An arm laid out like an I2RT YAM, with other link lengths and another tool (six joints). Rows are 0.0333 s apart.
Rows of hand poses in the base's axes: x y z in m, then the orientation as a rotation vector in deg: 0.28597, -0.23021, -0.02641, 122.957, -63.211, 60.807; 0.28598, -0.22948, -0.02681, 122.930, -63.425, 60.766; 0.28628, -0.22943, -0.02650, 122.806, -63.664, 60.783; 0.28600, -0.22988, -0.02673, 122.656, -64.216, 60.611; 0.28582, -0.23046, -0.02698, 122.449, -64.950, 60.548; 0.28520, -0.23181, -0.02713, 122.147, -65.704, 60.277; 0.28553, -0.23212, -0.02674, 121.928, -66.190, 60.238; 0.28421, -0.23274, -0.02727, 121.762, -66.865, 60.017; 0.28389, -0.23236, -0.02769, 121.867, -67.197, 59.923; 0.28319, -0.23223, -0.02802, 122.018, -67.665, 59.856; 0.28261, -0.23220, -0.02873, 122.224, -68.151, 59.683
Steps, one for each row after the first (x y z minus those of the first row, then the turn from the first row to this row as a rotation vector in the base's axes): 0.00001, 0.00073, -0.00040, 0.103, -0.041, -0.123; 0.00031, 0.00078, -0.00009, 0.147, -0.132, -0.293; 0.00003, 0.00033, -0.00032, 0.357, -0.192, -0.674; -0.00015, -0.00025, -0.00057, 0.628, -0.390, -1.132; -0.00077, -0.00160, -0.00072, 0.851, -0.449, -1.717; -0.00044, -0.00191, -0.00033, 0.975, -0.585, -2.064; -0.00176, -0.00253, -0.00086, 1.253, -0.654, -2.519; -0.00208, -0.00215, -0.00128, 1.523, -0.697, -2.630; -0.00278, -0.00202, -0.00161, 1.904, -0.804, -2.765; -0.00336, -0.00199, -0.00232, 2.340, -0.841, -2.908
